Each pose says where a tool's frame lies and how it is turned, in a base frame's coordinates. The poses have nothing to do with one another.
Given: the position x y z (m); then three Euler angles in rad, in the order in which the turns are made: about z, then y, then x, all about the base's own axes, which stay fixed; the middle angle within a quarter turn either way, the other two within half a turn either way.
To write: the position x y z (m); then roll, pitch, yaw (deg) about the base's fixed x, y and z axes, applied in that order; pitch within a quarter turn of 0, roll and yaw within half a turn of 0. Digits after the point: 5 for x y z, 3 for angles.
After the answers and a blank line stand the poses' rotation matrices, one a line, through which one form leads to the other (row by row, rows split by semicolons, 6 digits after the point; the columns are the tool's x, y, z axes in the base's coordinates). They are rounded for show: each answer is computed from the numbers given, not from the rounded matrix.
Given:
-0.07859 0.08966 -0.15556 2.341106 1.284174 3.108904
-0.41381 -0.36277 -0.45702 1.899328 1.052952 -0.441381
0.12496 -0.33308 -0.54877 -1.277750 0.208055 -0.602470
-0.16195 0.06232 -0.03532 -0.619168 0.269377 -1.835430
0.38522 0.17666 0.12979 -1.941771 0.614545 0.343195
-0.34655 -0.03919 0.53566 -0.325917 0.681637 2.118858
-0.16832 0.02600 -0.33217 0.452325 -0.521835 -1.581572
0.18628 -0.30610 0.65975 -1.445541 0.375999 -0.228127
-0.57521 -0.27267 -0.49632 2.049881 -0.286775 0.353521
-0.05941 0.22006 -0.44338 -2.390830 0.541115 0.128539
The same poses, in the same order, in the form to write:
-0.07859 0.08966 -0.15556 -111.679 40.101 -104.914
-0.41381 -0.36277 -0.45702 63.080 8.677 99.298
0.12496 -0.33308 -0.54877 -22.056 -29.562 -71.038
-0.16195 0.06232 -0.03532 -108.683 -38.086 -4.181
0.38522 0.17666 0.12979 -39.223 6.706 -107.352
-0.34655 -0.03919 0.53566 113.884 -2.162 42.592
-0.16832 0.02600 -0.33217 -90.597 26.223 29.637
0.18628 -0.30610 0.65975 -22.922 -10.352 -83.216
-0.57521 -0.27267 -0.49632 -23.704 -10.655 116.737
-0.05941 0.22006 -0.44338 -27.484 -16.622 -130.847

-0.196870 -0.202902 0.959204; -0.739142 0.673486 -0.009240; -0.644136 -0.710807 -0.282563
-0.159716 -0.468534 0.868888; 0.975568 0.059596 0.211462; -0.150859 0.881433 0.447568
0.282640 0.936722 0.206557; -0.822625 0.125950 0.554459; 0.493358 -0.326632 0.806170
0.784993 0.559428 0.266131; -0.057386 -0.362075 0.930381; 0.616841 -0.745615 -0.252123
-0.296195 0.761457 0.576587; -0.947963 -0.160561 -0.274931; -0.116770 -0.628016 0.769390
0.735663 0.248632 0.630065; 0.676296 -0.321419 -0.662807; 0.037720 0.913713 -0.404605
0.779724 -0.378888 -0.498472; 0.443607 -0.227540 0.866856; -0.441864 -0.897034 -0.009341
0.116201 0.922854 0.367202; -0.976835 0.039298 0.210355; 0.179696 -0.383139 0.906043
-0.442142 -0.851176 -0.282860; 0.877680 -0.345558 -0.332065; 0.184901 -0.395081 0.899846
-0.626710 0.584734 0.515092; -0.724846 -0.680093 -0.109872; 0.286065 -0.442220 0.850064

